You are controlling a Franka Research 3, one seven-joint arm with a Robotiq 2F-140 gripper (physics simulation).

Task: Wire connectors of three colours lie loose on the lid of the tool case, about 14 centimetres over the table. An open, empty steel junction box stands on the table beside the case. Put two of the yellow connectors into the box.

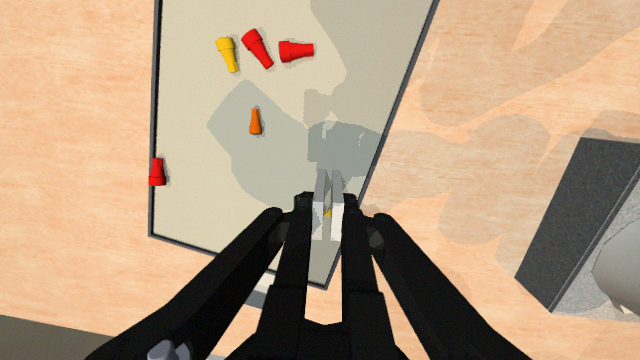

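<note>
My gripper [328, 183] is nearly shut, low over the near right part of the tool case lid [190, 210], with a narrow gap between its pads. A small yellow patch of connector [327, 213] shows through the gap. The rest of it is hidden by the pads and fingers, and I see no connector clearly gripped. Another yellow connector [227, 54] lies farther up the lid, beside a red connector [257, 49] and a second red connector [296, 51]. An orange connector [255, 121] lies nearer. A third red connector [157, 172] lies at the lid's left edge. The junction box is mostly hidden behind the left finger.
The wooden table [75, 125] lies lower, around the lid. A dark grey block [570, 220] stands at the right, beside a rounded grey object [620, 267]. The lid has a dark raised rim. Gripper shadows fall across the lid and table.
</note>
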